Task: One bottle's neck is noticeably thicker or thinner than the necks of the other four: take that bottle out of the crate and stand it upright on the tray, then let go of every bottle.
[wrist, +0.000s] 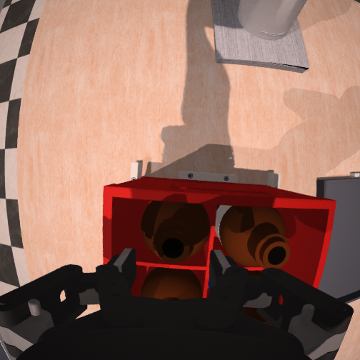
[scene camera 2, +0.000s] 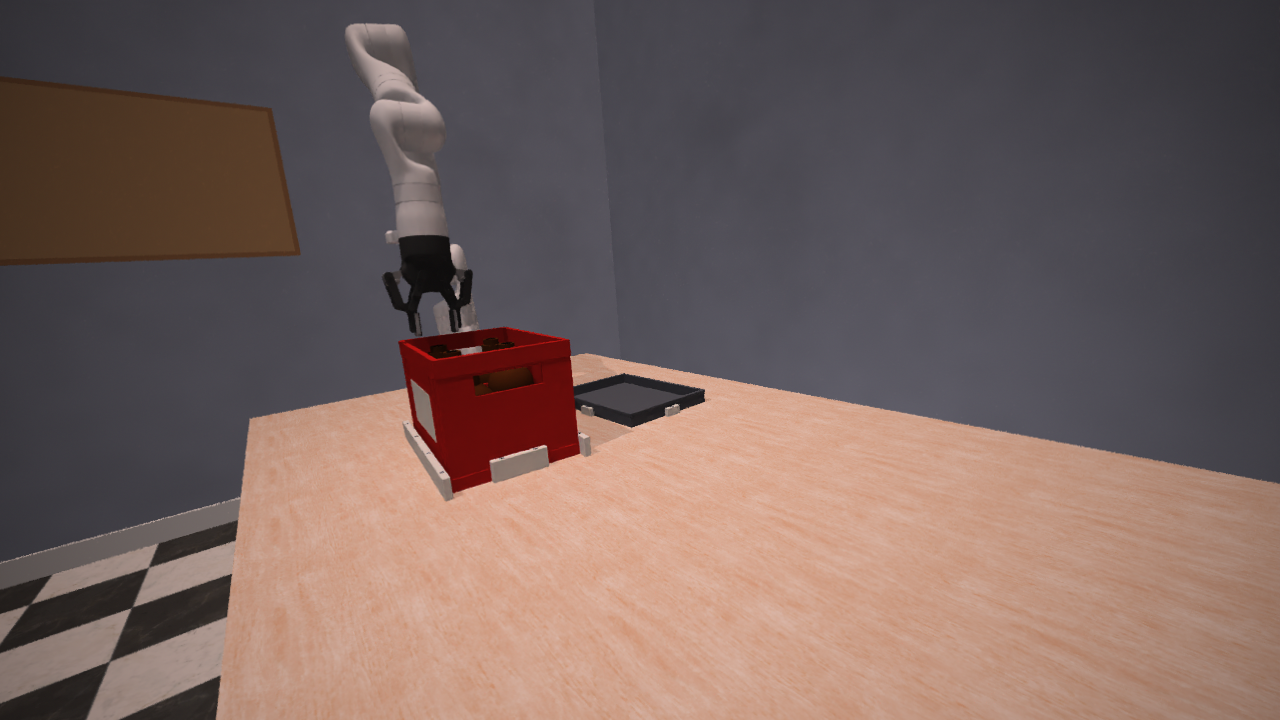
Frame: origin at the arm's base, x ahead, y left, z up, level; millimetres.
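Where they show: gripper, fingertip midpoint: [scene camera 2: 437,334].
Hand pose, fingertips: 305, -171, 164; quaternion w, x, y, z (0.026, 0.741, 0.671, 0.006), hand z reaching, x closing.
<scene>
Things, the pixels of their top centre, and the offset from my fingertips, as dx, dy, dz.
- red crate, top centre: [scene camera 2: 476,339] +92, +26, -8
- dark tray, top centre: [scene camera 2: 626,390] +100, +321, -157
The red crate [scene camera 2: 514,429] [wrist: 107,225] stands on the table with brown bottles in it. In the wrist view one bottle [wrist: 175,222] stands in the upper left compartment. Another bottle [wrist: 250,232] with a white label leans in the upper right one, its ringed neck toward the lower right. A third bottle [wrist: 172,284] shows partly below the first, its neck hidden by the gripper. The other bottles are mostly hidden, so all five necks cannot be compared. My gripper [scene camera 2: 435,326] [wrist: 172,262] is partly open and empty, above the crate. The dark tray [scene camera 2: 637,394] [wrist: 345,225] holds no bottle.
Light brackets [scene camera 2: 519,463] [wrist: 207,176] sit against the crate's base. The arm's base [wrist: 270,15] stands on a grey plate [wrist: 255,57] beyond the crate in the wrist view. The crate's walls rise around the bottles, and dividers separate them. The tray is beside the crate.
</scene>
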